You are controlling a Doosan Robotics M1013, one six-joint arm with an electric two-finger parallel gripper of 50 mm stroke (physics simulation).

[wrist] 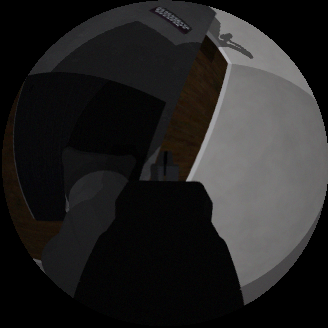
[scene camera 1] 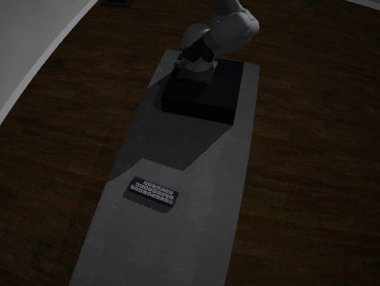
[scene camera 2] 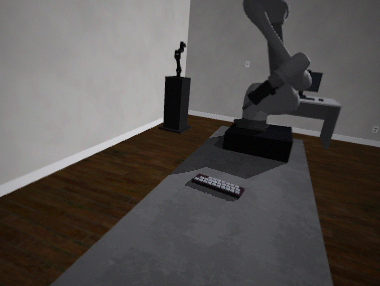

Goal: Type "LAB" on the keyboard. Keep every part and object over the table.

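Where they show: gripper, fingertip midpoint: (wrist: 165, 158) (scene camera 1: 179, 66) (scene camera 2: 243, 108); arm's base, origin of the base link: (wrist: 94, 184) (scene camera 1: 197, 70) (scene camera 2: 253, 126).
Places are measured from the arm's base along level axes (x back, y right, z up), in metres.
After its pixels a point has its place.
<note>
A dark keyboard (scene camera 1: 152, 191) @[x -0.682, y -0.005, z -0.091 m] (scene camera 2: 218, 185) @[x -0.697, y -0.015, z -0.090 m] (wrist: 171, 19) @[x -0.655, y 0.000, z -0.091 m] with several rows of pale keys lies flat on the grey table (scene camera 1: 200, 245) @[x -0.843, y -0.269, z -0.109 m] (scene camera 2: 200, 245) @[x -1.013, y -0.072, z -0.108 m]. The letters on its keys are too small to read. My gripper (wrist: 165, 158) @[x -0.139, y 0.054, z 0.129 m] is shut, with its thin fingers together and no object between them. In the scene views its dark body is beside the arm's base, far behind the keyboard, and the fingertips are hard to make out. In the wrist view the keyboard shows at the top, well away from the fingers.
The arm stands on a black block (scene camera 1: 200, 100) @[x -0.211, y -0.076, z 0.007 m] (scene camera 2: 257, 143) @[x -0.231, y -0.077, z -0.032 m] at the table's far end. Wooden floor lies beyond the table's long edges. In scene camera 2, a black pedestal (scene camera 2: 176, 102) with a small dark arm (scene camera 2: 178, 57) stands at the back left, and a desk is behind my arm.
</note>
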